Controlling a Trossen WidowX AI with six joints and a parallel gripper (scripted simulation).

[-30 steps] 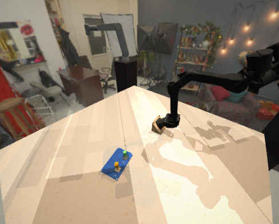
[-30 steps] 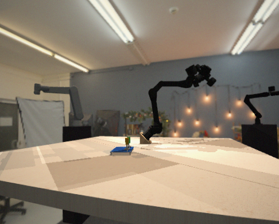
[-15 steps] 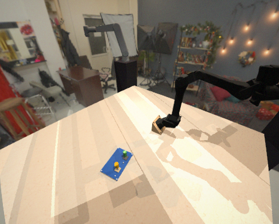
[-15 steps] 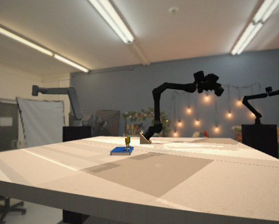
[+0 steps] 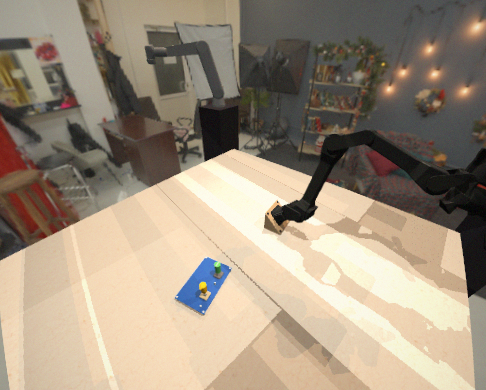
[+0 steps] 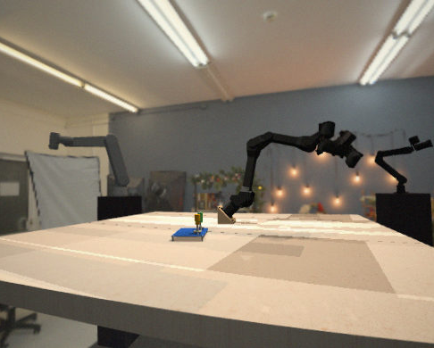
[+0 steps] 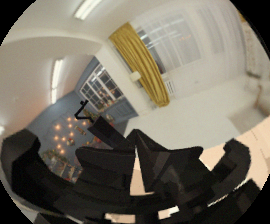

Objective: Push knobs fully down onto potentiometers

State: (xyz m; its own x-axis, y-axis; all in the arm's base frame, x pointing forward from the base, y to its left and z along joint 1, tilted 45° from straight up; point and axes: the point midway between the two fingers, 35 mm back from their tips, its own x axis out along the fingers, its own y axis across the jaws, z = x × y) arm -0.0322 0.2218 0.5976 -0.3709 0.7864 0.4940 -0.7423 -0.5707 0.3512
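My gripper tip is now 64 cm to the left of the green knob, 38 cm short of it and 23 cm above it. Round my gripper tip: orange-yellow knob 63 cm to the right, 45 cm ahead, 23 cm below.
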